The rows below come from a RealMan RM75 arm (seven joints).
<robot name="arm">
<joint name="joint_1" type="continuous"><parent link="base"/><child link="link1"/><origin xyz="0 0 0.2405"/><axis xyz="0 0 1"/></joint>
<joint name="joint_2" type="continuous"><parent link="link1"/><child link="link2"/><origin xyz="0 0 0" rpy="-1.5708 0 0"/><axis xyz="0 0 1"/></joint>
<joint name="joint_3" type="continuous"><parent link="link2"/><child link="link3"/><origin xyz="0 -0.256 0" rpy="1.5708 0 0"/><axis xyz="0 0 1"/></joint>
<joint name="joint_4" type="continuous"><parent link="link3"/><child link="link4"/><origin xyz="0 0 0" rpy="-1.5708 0 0"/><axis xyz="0 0 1"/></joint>
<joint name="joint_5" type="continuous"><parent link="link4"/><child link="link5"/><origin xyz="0 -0.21 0" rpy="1.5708 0 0"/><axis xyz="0 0 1"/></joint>
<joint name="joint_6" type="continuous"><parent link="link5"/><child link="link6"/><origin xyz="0 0 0" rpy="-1.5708 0 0"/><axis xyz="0 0 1"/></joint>
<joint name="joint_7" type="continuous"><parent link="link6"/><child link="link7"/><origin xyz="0 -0.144 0" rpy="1.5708 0 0"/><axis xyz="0 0 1"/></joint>
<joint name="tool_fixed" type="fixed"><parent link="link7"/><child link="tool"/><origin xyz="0 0 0"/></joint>
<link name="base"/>
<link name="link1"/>
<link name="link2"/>
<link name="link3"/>
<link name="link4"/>
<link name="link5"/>
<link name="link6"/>
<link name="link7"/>
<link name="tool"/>
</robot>
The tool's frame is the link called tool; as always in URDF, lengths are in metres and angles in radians. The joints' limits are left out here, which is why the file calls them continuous.
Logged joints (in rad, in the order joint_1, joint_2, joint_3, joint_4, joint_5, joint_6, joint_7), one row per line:
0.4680, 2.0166, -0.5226, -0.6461, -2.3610, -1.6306, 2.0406
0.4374, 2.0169, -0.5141, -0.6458, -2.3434, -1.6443, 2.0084
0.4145, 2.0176, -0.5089, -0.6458, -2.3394, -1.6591, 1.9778
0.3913, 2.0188, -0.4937, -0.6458, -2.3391, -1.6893, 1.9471
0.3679, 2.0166, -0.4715, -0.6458, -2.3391, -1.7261, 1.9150
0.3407, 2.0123, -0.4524, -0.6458, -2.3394, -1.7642, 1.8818
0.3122, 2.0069, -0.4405, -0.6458, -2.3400, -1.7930, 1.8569
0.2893, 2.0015, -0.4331, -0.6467, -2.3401, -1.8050, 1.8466
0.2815, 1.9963, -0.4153, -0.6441, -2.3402, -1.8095, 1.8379
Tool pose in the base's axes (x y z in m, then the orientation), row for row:
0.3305, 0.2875, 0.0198, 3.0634, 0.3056, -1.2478
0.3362, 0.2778, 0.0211, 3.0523, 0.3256, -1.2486
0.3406, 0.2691, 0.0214, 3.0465, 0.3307, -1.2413
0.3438, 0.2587, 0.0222, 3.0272, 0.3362, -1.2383
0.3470, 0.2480, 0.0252, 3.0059, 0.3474, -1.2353
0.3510, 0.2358, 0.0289, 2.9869, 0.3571, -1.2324
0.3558, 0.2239, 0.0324, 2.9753, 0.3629, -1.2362
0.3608, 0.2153, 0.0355, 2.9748, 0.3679, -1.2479
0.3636, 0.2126, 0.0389, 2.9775, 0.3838, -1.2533
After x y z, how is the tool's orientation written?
As angles about the fixed x, y, z axes (roll, pitch, yaw), in radians.
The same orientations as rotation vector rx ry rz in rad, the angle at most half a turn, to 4 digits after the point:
-2.4404, 1.7344, 0.4426
-2.4355, 1.7276, 0.4759
-2.4436, 1.7178, 0.4881
-2.4564, 1.7148, 0.5135
-2.4673, 1.7088, 0.5474
-2.4773, 1.7028, 0.5773
-2.4778, 1.7054, 0.5950
-2.4635, 1.7159, 0.5999
-2.4467, 1.7125, 0.6139

